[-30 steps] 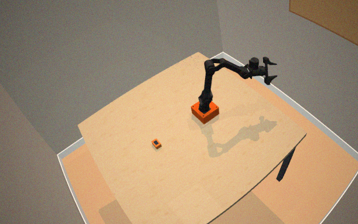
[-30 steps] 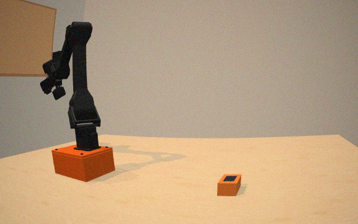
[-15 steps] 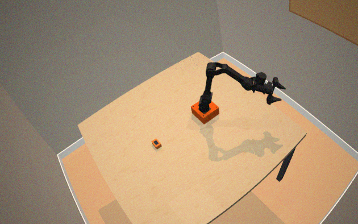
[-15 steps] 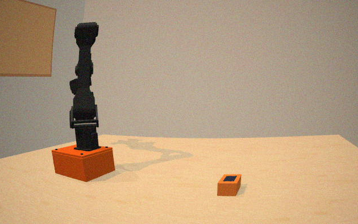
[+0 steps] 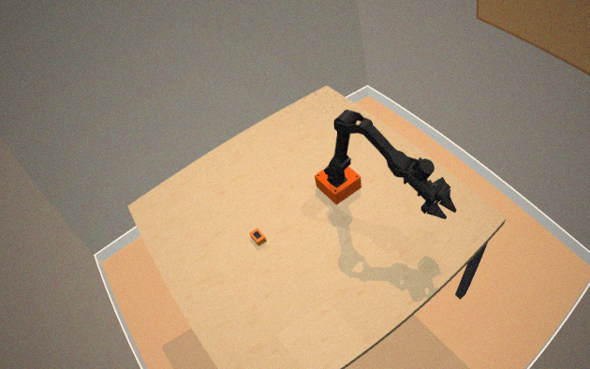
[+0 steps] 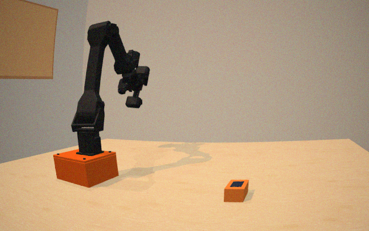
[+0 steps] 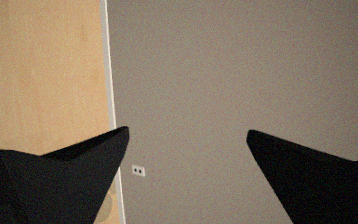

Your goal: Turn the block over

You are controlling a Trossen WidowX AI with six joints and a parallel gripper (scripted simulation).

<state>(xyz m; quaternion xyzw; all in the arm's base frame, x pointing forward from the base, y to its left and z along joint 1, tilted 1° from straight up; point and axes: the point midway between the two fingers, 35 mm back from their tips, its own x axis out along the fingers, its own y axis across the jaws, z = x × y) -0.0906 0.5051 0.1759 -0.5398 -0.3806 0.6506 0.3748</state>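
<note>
The block is 580 mm to the right of my gripper tip, 490 mm ahead of it and 200 mm below it.
</note>
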